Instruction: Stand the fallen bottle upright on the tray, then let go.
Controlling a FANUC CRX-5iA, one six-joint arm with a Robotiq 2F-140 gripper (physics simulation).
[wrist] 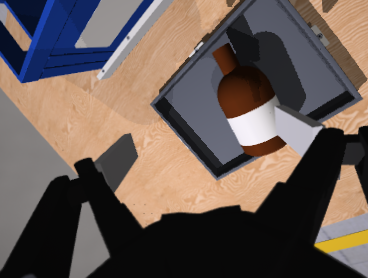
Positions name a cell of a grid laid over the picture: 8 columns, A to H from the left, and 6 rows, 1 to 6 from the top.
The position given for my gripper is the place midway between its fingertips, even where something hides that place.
Note:
I see my gripper (E3), a brown bottle (F3) and a grey tray (G2).

